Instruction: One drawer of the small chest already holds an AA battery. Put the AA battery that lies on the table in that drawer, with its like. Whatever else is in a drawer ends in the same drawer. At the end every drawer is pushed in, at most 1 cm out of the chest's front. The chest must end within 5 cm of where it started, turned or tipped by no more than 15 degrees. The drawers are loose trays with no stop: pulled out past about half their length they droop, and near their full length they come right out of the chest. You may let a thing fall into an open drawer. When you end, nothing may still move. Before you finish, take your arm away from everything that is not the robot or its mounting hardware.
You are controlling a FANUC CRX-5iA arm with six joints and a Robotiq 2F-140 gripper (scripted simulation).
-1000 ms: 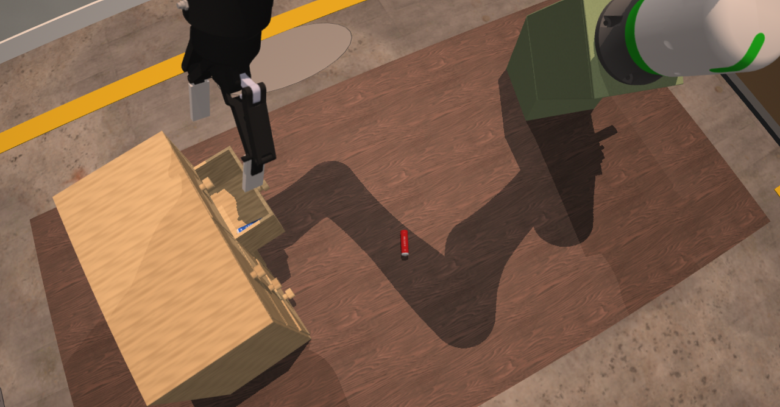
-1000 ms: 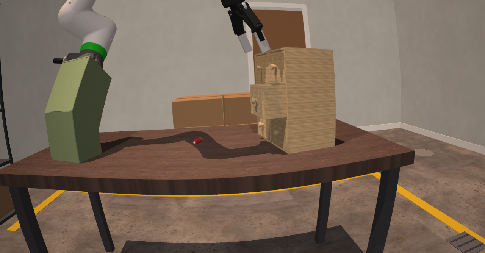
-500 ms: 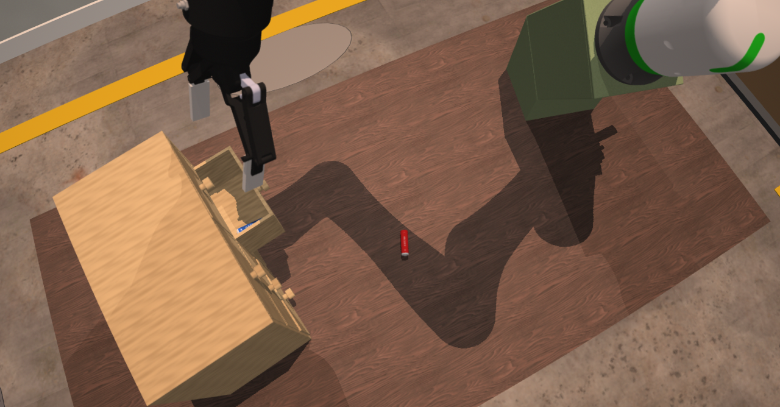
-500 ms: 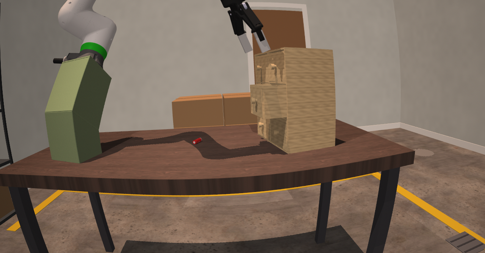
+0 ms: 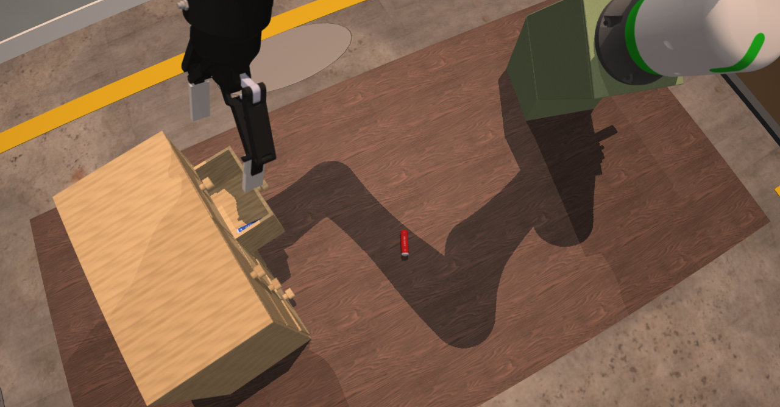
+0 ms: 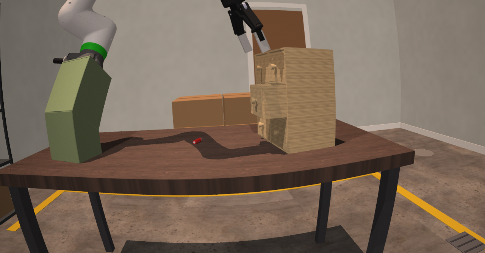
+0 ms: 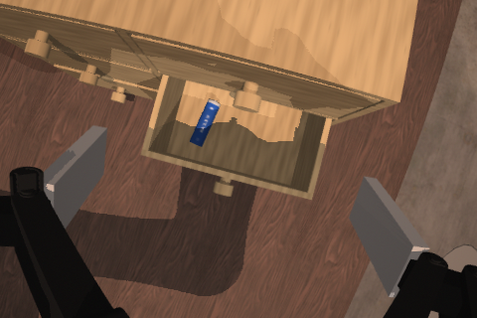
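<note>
Right now the red AA battery is 21 cm behind my hand, 17 cm to the left of it and 31 cm below it.
</note>
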